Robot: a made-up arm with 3 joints. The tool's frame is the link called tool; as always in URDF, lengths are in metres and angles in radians.
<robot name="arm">
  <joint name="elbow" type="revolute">
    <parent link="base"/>
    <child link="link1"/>
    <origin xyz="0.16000 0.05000 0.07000" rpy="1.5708 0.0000 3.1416"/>
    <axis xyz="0 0 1"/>
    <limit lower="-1.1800" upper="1.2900" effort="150" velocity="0.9"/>
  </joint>
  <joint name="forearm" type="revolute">
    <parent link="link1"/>
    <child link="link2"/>
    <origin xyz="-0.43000 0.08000 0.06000" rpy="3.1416 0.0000 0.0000"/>
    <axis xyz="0 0 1"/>
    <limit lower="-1.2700" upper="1.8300" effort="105" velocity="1.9"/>
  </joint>
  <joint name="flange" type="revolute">
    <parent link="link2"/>
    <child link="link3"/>
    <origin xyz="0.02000 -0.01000 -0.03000" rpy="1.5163 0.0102 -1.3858"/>
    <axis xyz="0 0 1"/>
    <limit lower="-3.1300" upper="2.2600" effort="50" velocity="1.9"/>
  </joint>
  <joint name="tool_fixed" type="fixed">
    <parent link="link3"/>
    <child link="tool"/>
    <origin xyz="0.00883 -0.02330 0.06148" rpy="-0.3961 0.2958 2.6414"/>
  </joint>
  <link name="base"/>
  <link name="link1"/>
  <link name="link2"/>
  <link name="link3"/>
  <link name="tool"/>
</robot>
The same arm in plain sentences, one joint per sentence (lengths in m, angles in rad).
The arm has three revolute joints in a row. What follows holds with every joint at zero, and every direction is one of the base frame's.
The first joint sits 0.16 m along +x and 0.05 m along +y and 0.07 m along +z from the base frame's origin and turns about +y, from -1.18 to 1.29 rad.
The second joint sits 0.43 m along +x and 0.06 m along +y and 0.08 m along +z from the first joint and turns about -y, from -1.27 to 1.83 rad.
The third joint sits 0.02 m along -x and 0.03 m along +y and 0.01 m along +z from the second joint and turns about the direction (0.981378, -0.054499, 0.184196), from -3.13 to 2.26 rad.
The tool frame, which is the frame that the pose is given for, sits 0.06 m along +x and 0.02 m along +y and 0.02 m along +z from the third joint; its axes are the base frame's turned by roll -2.1251, pitch 1.0732 and yaw -1.9062 rad (as in URDF: about the fixed x, then y, then z).

